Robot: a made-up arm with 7 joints.
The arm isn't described. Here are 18 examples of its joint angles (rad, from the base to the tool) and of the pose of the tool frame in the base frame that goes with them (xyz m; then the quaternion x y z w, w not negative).
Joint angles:
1: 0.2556 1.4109 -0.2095 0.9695 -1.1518 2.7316 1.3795
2: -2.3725 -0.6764 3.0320 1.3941 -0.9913 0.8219 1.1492
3: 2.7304 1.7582 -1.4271 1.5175 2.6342 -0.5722 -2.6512
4: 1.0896 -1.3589 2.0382 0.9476 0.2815 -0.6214 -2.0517
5: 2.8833 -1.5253 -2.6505 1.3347 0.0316 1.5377 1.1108
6: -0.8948 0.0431 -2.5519 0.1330 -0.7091 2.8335 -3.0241
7: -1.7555 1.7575 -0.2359 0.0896 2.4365 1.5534 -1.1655
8: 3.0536 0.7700 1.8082 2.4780 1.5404 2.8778 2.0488
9: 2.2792 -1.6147 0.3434 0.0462 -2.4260 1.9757 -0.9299
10: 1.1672 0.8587 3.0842 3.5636 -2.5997 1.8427 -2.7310
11: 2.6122 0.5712 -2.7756 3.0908 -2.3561 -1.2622 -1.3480
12: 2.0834 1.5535 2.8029 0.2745 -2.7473 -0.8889 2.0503
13: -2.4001 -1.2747 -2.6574 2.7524 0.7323 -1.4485 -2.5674
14: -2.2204 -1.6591 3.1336 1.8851 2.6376 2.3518 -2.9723
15: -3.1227 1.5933 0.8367 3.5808 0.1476 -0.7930 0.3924
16: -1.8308 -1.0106 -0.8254 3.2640 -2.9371 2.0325 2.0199
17: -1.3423 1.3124 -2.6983 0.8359 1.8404 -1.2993 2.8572
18: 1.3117 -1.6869 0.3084 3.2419 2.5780 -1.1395 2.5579
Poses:
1: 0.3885 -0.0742 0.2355 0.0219 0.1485 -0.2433 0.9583
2: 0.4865 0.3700 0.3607 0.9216 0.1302 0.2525 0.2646
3: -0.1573 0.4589 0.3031 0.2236 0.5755 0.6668 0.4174
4: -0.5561 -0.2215 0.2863 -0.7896 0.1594 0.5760 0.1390
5: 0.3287 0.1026 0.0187 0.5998 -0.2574 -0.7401 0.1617
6: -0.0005 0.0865 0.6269 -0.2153 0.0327 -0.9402 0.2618
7: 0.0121 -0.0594 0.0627 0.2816 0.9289 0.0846 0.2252
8: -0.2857 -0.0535 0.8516 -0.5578 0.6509 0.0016 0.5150
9: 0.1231 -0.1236 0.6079 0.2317 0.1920 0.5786 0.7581
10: 0.1814 0.5934 0.5772 0.4106 -0.8807 -0.1747 0.1590
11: -0.1400 0.2569 0.8907 -0.5156 0.1113 -0.4316 0.7317
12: -0.0435 0.1752 0.3980 0.8314 -0.1043 0.4996 0.2197
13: 0.5086 0.3384 0.4975 0.5413 0.1671 0.5742 0.5910
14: 0.3370 0.5722 0.0692 -0.2054 -0.2155 -0.6822 0.6678
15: -0.5697 0.1778 0.4645 -0.4750 -0.0591 0.2776 0.8329
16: 0.2654 0.5906 0.5735 -0.8318 0.4949 -0.2507 0.0174
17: 0.1021 -0.2333 0.6601 0.2778 0.5156 0.7654 0.2666
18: -0.1244 -0.6317 0.4189 0.0772 0.3282 -0.8794 0.3361
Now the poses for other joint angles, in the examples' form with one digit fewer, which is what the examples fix.
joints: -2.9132 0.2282 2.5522 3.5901 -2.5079 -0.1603 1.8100
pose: -0.178 0.042 1.080 -0.244 -0.059 0.823 0.510
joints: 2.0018 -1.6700 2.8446 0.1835 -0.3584 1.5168 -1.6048
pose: -0.025 -0.095 0.279 -0.055 -0.047 0.223 0.972
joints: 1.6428 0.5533 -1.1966 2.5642 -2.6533 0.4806 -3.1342
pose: 0.203 0.515 0.940 -0.167 -0.148 -0.894 0.388
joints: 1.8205 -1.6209 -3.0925 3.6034 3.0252 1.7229 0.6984
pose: 0.161 -0.612 0.554 -0.253 -0.118 -0.309 0.909
